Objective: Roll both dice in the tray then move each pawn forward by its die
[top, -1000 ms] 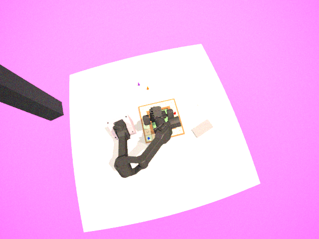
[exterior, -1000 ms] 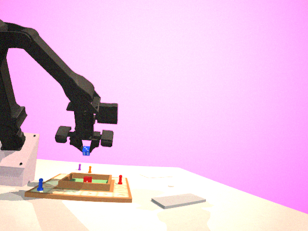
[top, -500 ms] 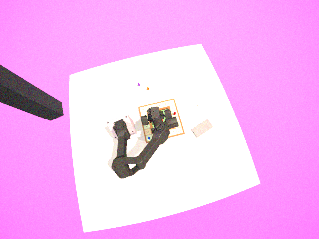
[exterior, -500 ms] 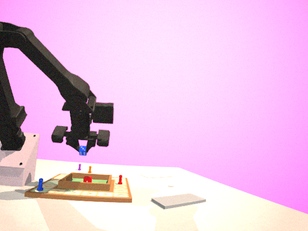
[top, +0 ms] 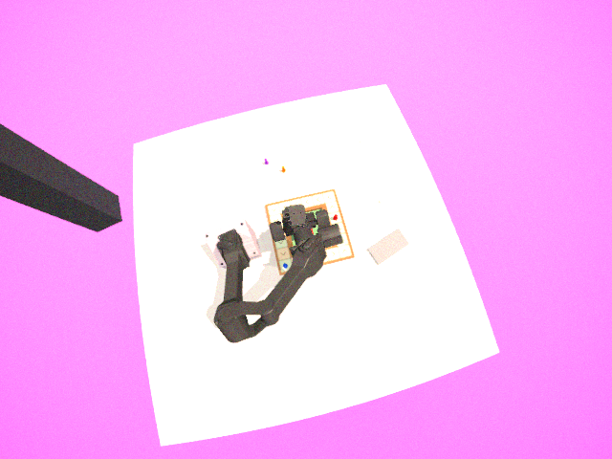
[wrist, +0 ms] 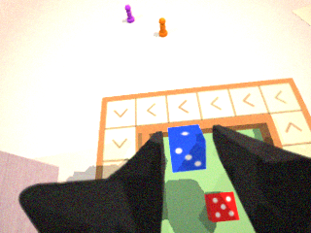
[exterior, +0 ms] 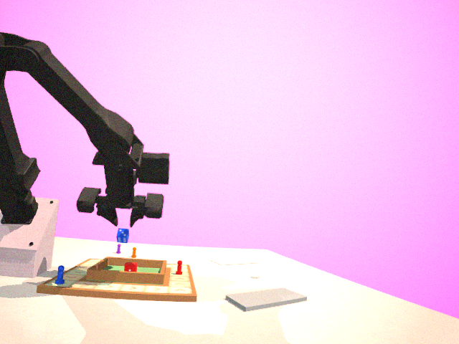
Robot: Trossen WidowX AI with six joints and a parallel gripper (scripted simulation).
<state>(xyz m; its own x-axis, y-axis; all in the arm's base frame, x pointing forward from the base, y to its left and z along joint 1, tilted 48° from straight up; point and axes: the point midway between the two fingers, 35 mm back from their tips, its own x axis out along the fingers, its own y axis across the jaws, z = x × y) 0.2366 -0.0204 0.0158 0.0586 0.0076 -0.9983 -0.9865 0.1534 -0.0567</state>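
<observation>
The red pawn lies 14 cm ahead of my gripper tip, 4 cm to the right of it and 9 cm below it. Also, from my gripper tip: blue pawn: 11 cm behind, 13 cm to the right, 9 cm below; then orange pawn: 4 cm ahead, 24 cm to the left, 10 cm below; then green floor: 3 cm ahead, 4 cm to the right, 11 cm below.
</observation>
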